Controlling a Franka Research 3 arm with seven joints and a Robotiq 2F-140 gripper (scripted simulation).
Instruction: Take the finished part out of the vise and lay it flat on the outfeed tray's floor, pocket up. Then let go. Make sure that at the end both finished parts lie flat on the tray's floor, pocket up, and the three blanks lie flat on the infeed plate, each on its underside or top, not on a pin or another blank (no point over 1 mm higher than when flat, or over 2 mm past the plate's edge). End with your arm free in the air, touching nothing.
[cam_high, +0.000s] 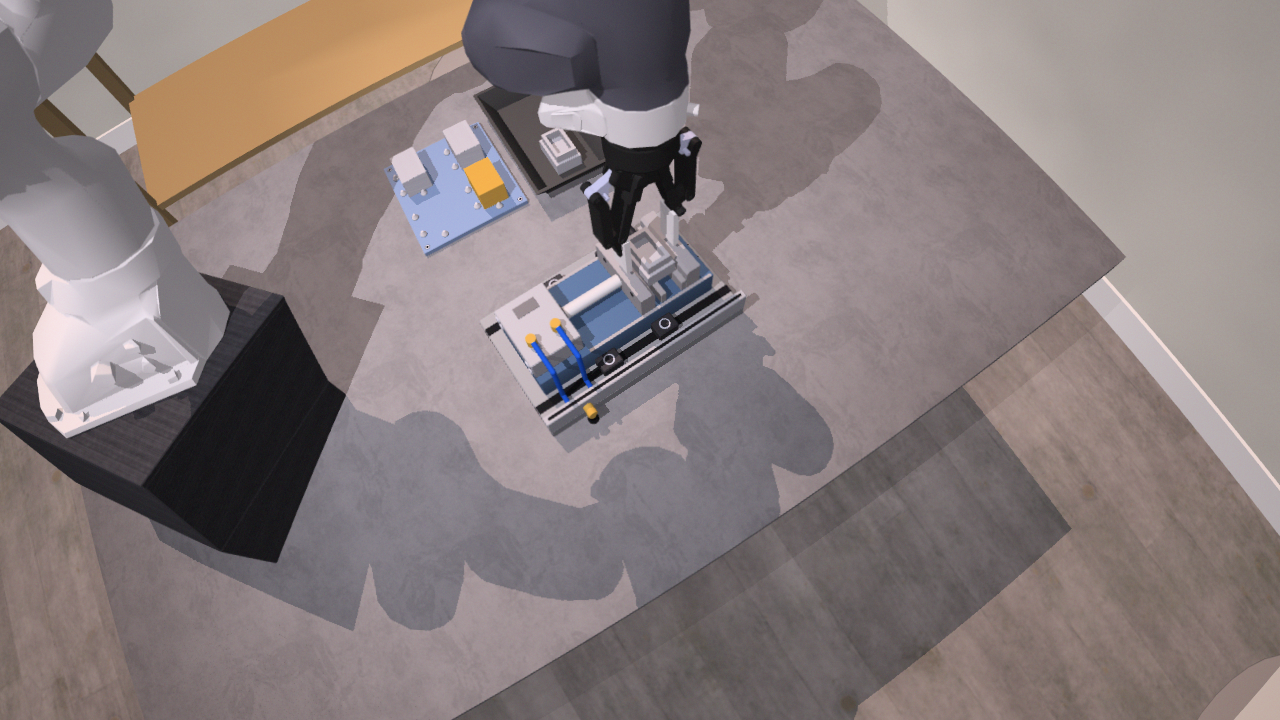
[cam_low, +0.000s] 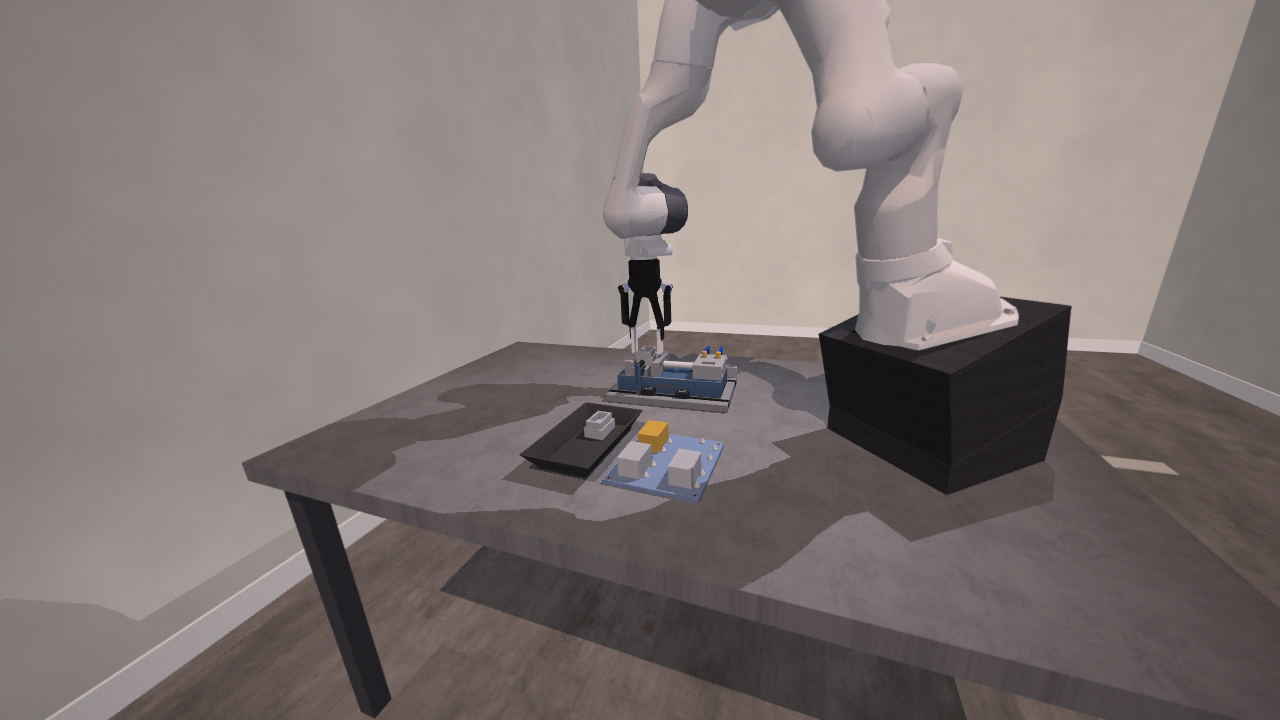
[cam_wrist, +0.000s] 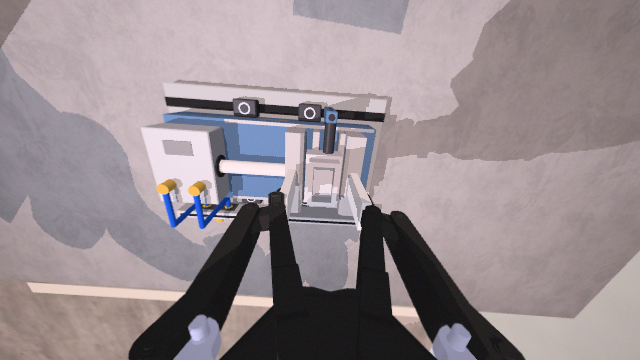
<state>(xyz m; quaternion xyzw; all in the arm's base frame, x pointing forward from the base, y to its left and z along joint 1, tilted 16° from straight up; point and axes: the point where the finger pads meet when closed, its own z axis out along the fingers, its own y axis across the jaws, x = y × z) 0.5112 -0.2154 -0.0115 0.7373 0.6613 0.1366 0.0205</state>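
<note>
Now: hand 10 cm above the vise, 6 cm past it and 1 cm to the right of it. The rest, counted from my hand: orange block 29 cm to the left, 11 cm below, 7 cm behind; then light blue fixture plate 34 cm to the left, 13 cm below, 11 cm behind.
</note>
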